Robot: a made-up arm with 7 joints. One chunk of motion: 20 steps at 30 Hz.
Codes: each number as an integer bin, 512 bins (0 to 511) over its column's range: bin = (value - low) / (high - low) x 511, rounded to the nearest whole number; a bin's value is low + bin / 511 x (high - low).
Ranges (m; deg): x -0.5..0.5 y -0.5..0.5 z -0.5..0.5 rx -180..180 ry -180..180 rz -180..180
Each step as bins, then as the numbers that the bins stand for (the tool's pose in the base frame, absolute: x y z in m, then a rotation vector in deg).
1 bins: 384 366 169 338 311 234
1 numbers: 0.2515 0.2162 -0.1693 58.12 39.10 -15.15
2 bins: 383 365 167 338 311 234
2 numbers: 0.2495 0.2143 -0.1732 58.12 39.10 -15.15
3 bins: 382 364 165 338 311 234
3 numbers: 0.2476 0.2123 -0.1771 58.12 39.10 -15.15
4 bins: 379 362 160 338 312 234
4 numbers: 0.2417 0.2084 -0.1869 58.12 39.80 -15.15
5 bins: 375 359 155 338 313 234
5 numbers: 0.2339 0.2025 -0.1967 58.12 40.51 -15.15
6 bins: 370 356 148 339 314 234
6 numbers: 0.2241 0.1967 -0.2104 58.83 41.21 -15.15
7 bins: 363 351 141 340 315 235
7 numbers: 0.2104 0.1869 -0.2241 59.53 41.92 -14.44
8 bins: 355 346 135 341 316 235
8 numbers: 0.1947 0.1771 -0.2358 60.23 42.62 -14.44
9 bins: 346 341 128 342 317 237
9 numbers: 0.1771 0.1673 -0.2495 60.94 43.33 -13.03
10 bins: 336 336 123 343 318 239
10 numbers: 0.1575 0.1575 -0.2593 61.64 44.03 -11.62
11 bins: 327 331 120 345 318 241
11 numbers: 0.1399 0.1477 -0.2652 63.05 44.03 -10.22
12 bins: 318 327 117 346 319 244
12 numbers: 0.1223 0.1399 -0.2710 63.76 44.74 -8.10
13 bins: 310 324 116 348 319 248
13 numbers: 0.1067 0.1341 -0.2730 65.17 44.74 -5.28
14 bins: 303 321 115 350 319 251
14 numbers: 0.0930 0.1282 -0.2750 66.58 44.74 -3.17
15 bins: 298 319 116 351 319 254
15 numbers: 0.0832 0.1243 -0.2730 67.28 44.74 -1.06
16 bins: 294 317 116 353 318 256
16 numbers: 0.0753 0.1204 -0.2730 68.69 44.03 0.35
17 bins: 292 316 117 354 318 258
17 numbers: 0.0714 0.1184 -0.2710 69.39 44.03 1.76
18 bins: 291 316 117 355 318 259
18 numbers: 0.0695 0.1184 -0.2710 70.10 44.03 2.47
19 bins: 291 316 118 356 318 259
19 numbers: 0.0695 0.1184 -0.2691 70.80 44.03 2.47
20 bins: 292 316 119 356 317 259
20 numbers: 0.0714 0.1184 -0.2671 70.80 43.33 2.47
